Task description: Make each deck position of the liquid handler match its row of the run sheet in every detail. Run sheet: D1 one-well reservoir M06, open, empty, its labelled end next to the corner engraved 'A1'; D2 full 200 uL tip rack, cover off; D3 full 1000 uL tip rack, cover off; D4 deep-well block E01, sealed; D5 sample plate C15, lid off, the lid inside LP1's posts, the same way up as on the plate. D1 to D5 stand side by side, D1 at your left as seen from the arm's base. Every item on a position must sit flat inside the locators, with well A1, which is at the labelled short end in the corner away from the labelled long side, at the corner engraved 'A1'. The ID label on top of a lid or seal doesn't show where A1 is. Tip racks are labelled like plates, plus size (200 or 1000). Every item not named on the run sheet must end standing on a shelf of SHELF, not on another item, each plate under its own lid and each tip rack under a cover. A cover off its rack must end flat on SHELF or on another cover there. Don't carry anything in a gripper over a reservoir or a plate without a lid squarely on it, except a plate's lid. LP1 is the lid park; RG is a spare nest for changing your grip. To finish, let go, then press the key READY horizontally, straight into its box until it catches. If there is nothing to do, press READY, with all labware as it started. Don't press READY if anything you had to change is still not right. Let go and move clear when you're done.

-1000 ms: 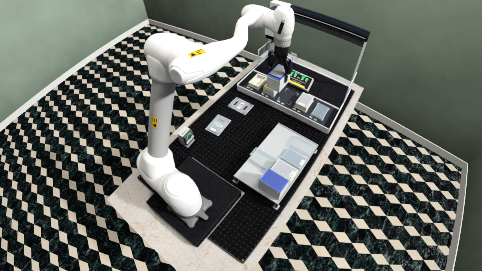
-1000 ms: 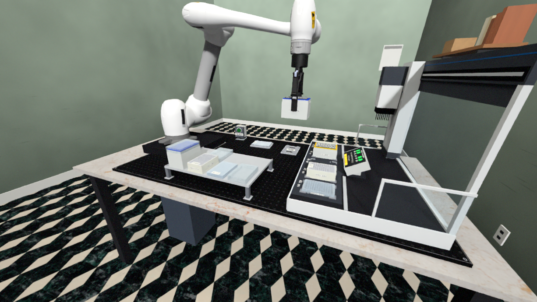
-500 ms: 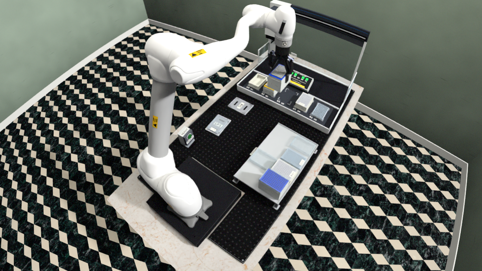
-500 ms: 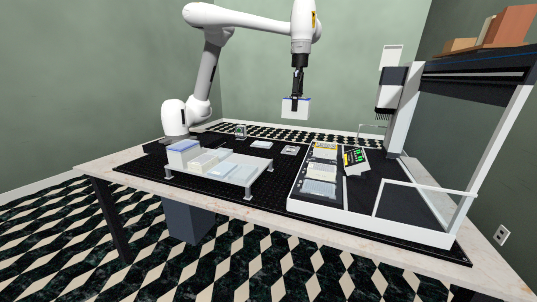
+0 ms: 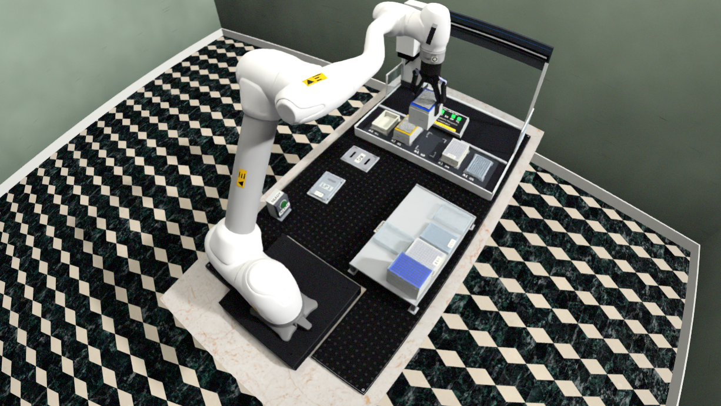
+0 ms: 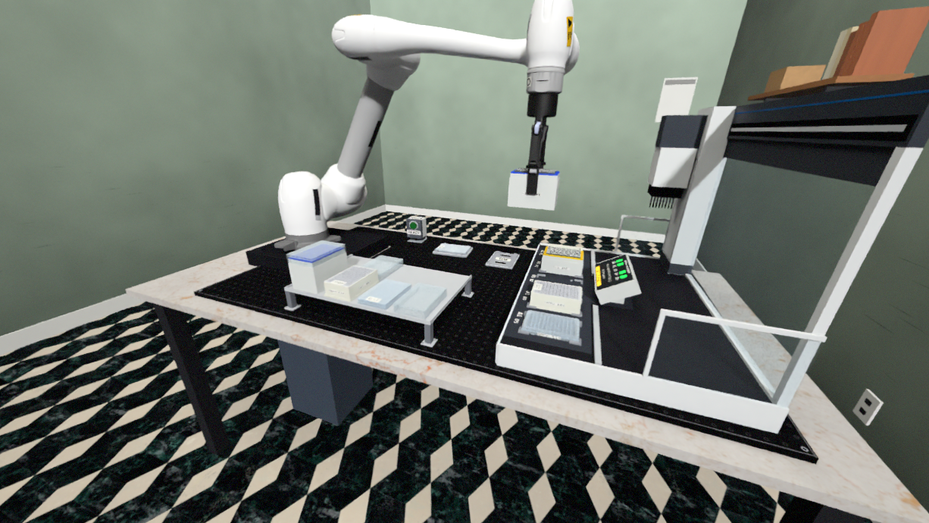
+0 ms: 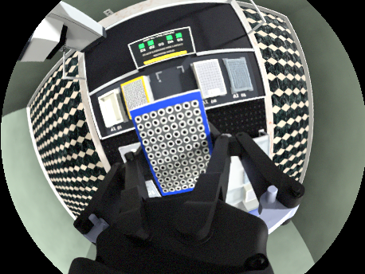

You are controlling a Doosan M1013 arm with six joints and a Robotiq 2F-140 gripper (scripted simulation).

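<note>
Right now my hand is 90 mm short of the yellow-rimmed tip rack, 120 mm to the right of it and 260 mm above it. Round my hand: white one-well reservoir (100 mm ahead, 250 mm to the left, 290 mm below); clear plate (110 mm ahead, 250 mm to the right, 290 mm below); blue-rimmed tip rack (10 mm behind, 10 mm to the right).
</note>
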